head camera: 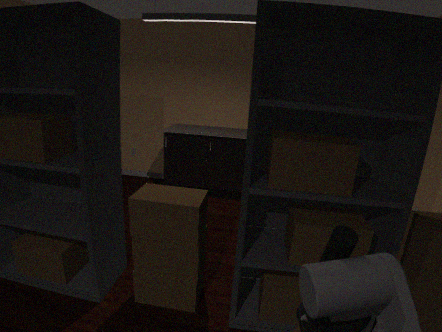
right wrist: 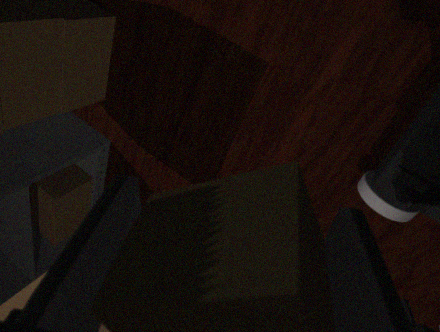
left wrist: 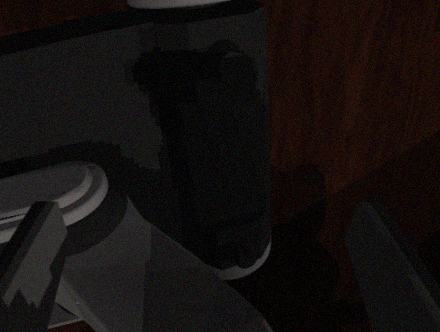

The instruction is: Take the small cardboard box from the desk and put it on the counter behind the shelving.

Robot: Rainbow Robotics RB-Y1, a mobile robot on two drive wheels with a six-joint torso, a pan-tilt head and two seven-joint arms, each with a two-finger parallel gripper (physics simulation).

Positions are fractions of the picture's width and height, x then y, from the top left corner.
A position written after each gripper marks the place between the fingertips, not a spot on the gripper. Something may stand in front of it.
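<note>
The right gripper (right wrist: 0.54, 0.63) is visible, as is a counter (head camera: 0.48, 0.48).
</note>
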